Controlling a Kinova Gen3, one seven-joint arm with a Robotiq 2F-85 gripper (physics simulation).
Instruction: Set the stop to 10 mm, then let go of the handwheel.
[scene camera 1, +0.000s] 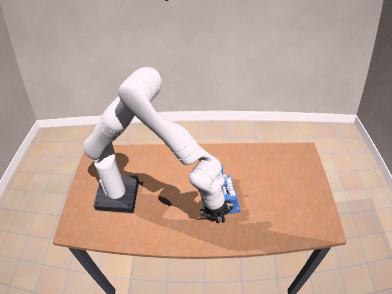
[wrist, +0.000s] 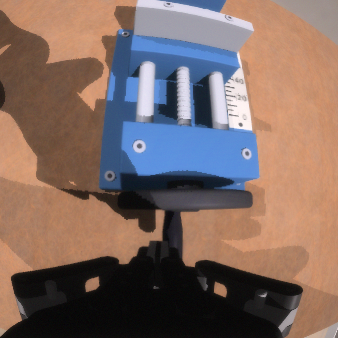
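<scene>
The blue stop device stands on the table. Its light grey stop plate sits on the blue carriage at the far end of two rods and a threaded spindle. On the white scale, the carriage edge lies beyond the 40 mark. The dark handwheel is on the near side, with its black handle pointing towards the gripper. My gripper is shut with nothing between its fingers. The fingertips are beside and over the handle's end, which is partly hidden; contact cannot be told.
The arm's dark base plate stands at the left of the wooden table. The table's front edge runs in front of the gripper. The arm reaches over the device and hides part of it in the scene view.
</scene>
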